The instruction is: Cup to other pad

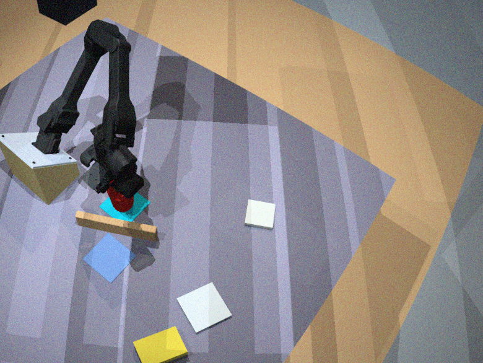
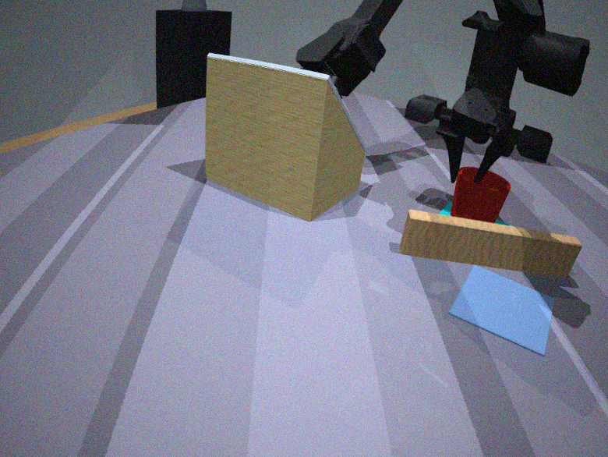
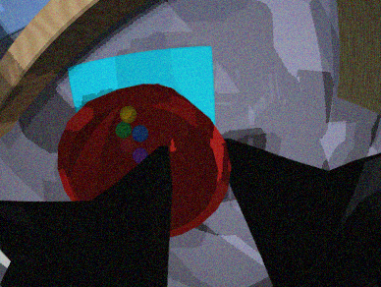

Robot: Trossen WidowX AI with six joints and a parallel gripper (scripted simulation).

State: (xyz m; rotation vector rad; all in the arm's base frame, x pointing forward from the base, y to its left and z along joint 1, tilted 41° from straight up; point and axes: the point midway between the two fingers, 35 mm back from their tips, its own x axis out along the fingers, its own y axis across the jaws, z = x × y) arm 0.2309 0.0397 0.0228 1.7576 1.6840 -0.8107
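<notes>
Right now the red cup is 30 mm ahead of my gripper tip and 10 mm below it. The rest, counted from my gripper tip: wooden bar 70 mm ahead, 80 mm to the right, 40 mm below; then light blue pad 100 mm ahead, 150 mm to the right, 60 mm below; then cyan pad 30 mm ahead, 60 mm below.
</notes>
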